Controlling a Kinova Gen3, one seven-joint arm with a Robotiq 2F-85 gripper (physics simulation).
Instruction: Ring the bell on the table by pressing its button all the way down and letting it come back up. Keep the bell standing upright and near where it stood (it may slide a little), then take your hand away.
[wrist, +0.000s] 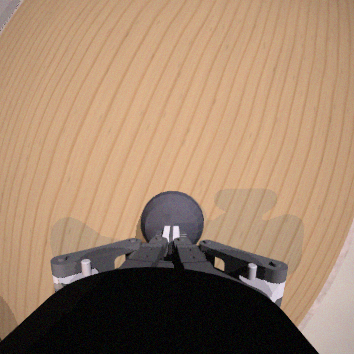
Observation:
In view: the gripper (171, 235) and a bell (173, 208).

